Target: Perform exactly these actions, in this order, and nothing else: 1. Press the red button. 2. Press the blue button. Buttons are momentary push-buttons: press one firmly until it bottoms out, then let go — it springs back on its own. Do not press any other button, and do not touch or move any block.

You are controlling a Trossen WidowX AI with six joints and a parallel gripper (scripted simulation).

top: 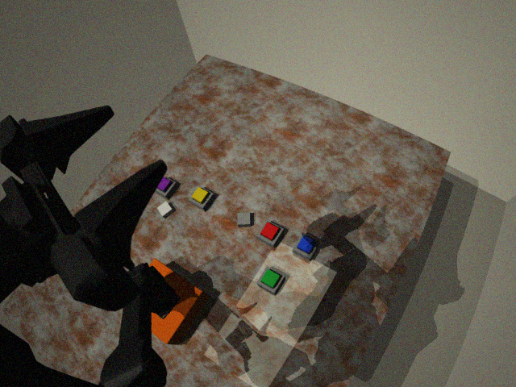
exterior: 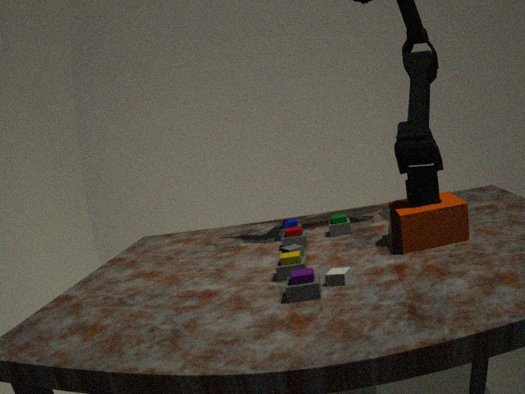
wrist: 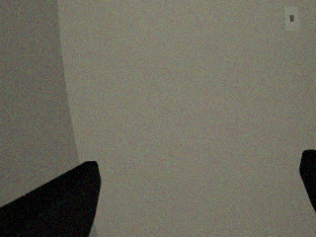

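My gripper tip is now 130 mm short of the red button, 20 mm to the right of it and 560 mm above it. Also, from my gripper tip: green button: 40 mm ahead, 50 mm to the right, 560 mm below; blue button: 160 mm ahead, 70 mm to the right, 560 mm below; yellow button: 110 mm ahead, 220 mm to the left, 560 mm below.
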